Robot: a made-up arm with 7 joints. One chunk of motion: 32 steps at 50 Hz.
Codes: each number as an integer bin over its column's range. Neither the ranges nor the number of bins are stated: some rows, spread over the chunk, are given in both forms.
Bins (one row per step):
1: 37 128 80 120 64 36
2: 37 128 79 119 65 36
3: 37 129 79 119 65 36
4: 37 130 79 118 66 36
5: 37 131 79 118 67 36
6: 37 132 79 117 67 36
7: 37 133 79 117 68 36
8: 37 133 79 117 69 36
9: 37 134 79 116 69 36
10: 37 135 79 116 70 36
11: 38 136 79 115 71 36
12: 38 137 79 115 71 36
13: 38 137 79 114 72 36
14: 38 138 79 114 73 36
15: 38 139 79 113 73 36
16: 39 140 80 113 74 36
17: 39 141 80 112 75 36
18: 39 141 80 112 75 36
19: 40 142 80 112 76 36
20: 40 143 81 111 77 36
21: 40 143 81 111 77 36
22: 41 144 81 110 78 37
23: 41 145 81 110 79 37
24: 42 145 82 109 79 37
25: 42 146 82 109 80 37
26: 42 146 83 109 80 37
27: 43 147 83 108 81 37
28: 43 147 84 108 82 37
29: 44 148 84 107 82 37
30: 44 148 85 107 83 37
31: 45 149 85 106 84 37
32: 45 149 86 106 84 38
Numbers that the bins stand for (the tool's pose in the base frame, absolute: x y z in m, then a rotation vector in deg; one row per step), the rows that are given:
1: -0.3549 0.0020 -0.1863 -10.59 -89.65 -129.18
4: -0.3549 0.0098 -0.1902 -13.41 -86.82 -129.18
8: -0.3549 0.0216 -0.1902 -14.82 -82.59 -129.18
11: -0.3510 0.0333 -0.1902 -17.65 -79.76 -129.18
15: -0.3510 0.0451 -0.1902 -20.47 -76.94 -129.18
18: -0.3471 0.0529 -0.1863 -21.88 -74.12 -129.18
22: -0.3392 0.0647 -0.1824 -24.71 -69.88 -127.76
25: -0.3353 0.0725 -0.1784 -26.12 -67.06 -127.76
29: -0.3275 0.0804 -0.1706 -28.94 -64.24 -127.76
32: -0.3235 0.0843 -0.1627 -30.35 -61.41 -126.35
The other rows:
2: -0.3549 0.0020 -0.1902 -12.00 -88.24 -129.18
3: -0.3549 0.0059 -0.1902 -12.00 -88.24 -129.18
5: -0.3549 0.0137 -0.1902 -13.41 -85.41 -129.18
6: -0.3549 0.0176 -0.1902 -14.82 -85.41 -129.18
7: -0.3549 0.0216 -0.1902 -14.82 -84.00 -129.18
9: -0.3549 0.0255 -0.1902 -16.24 -82.59 -129.18
10: -0.3549 0.0294 -0.1902 -16.24 -81.18 -129.18
12: -0.3510 0.0373 -0.1902 -17.65 -79.76 -129.18
13: -0.3510 0.0373 -0.1902 -19.06 -78.35 -129.18
14: -0.3510 0.0412 -0.1902 -19.06 -76.94 -129.18
16: -0.3471 0.0490 -0.1863 -20.47 -75.53 -129.18
17: -0.3471 0.0529 -0.1863 -21.88 -74.12 -129.18
19: -0.3431 0.0569 -0.1863 -21.88 -72.71 -129.18
20: -0.3431 0.0608 -0.1824 -23.29 -71.29 -129.18
21: -0.3431 0.0608 -0.1824 -23.29 -71.29 -129.18
23: -0.3392 0.0686 -0.1824 -24.71 -68.47 -127.76
24: -0.3353 0.0686 -0.1784 -26.12 -68.47 -127.76
26: -0.3353 0.0725 -0.1745 -26.12 -67.06 -127.76
27: -0.3314 0.0765 -0.1745 -27.53 -65.65 -127.76
28: -0.3314 0.0765 -0.1706 -27.53 -64.24 -127.76
30: -0.3275 0.0804 -0.1667 -28.94 -62.82 -127.76
31: -0.3235 0.0843 -0.1667 -30.35 -61.41 -127.76

